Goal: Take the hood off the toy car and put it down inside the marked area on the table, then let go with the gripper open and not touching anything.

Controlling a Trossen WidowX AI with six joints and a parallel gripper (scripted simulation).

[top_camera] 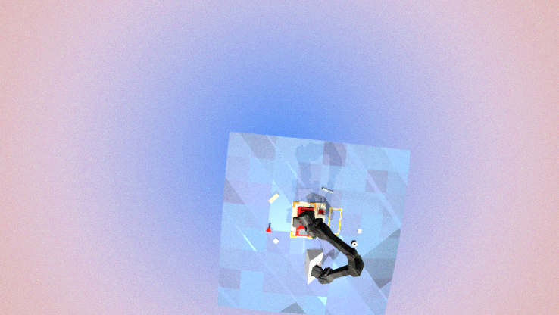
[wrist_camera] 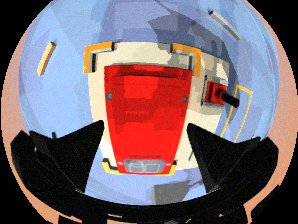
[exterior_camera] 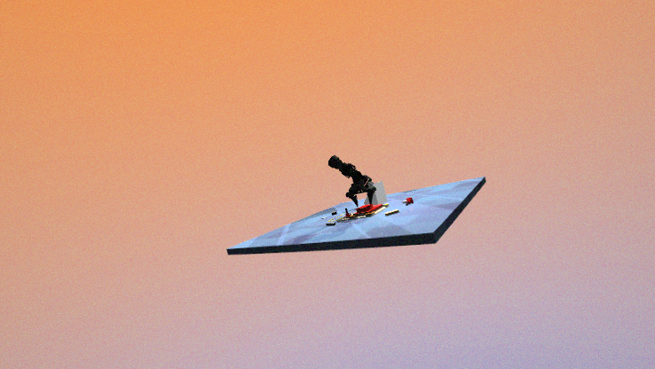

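Now: the hood 1 cm below my gripper tip. From my gripper tip the other things lie so: tan block (8 cm ahead, 23 cm to the left, 5 cm below); then wheel (14 cm behind, 39 cm to the right, 5 cm below); then grey bar (20 cm ahead, 12 cm to the right, 5 cm below).
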